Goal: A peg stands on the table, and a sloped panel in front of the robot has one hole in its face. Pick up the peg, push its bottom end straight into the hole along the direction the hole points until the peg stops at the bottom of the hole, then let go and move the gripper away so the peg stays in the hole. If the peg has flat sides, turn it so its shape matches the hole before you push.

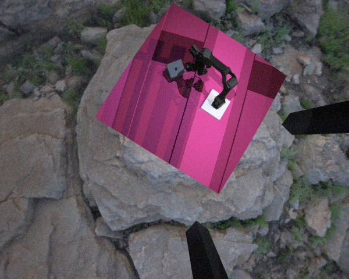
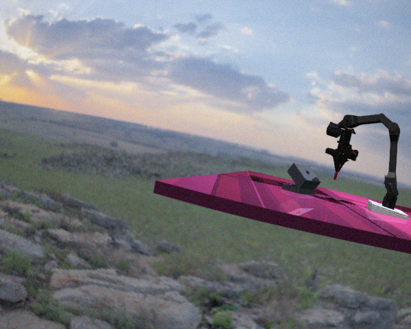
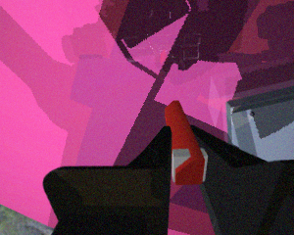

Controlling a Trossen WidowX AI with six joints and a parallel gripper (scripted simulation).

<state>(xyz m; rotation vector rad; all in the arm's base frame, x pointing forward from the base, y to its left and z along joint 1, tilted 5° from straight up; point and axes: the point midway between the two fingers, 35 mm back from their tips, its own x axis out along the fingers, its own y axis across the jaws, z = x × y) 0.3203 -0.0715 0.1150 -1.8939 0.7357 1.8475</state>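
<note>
Now: the grey sloped panel 15 cm ahead of my gripper tip, 8 cm to the left of it and 6 cm below it. Also, from my gripper tip: red peg 2 cm above.
</note>
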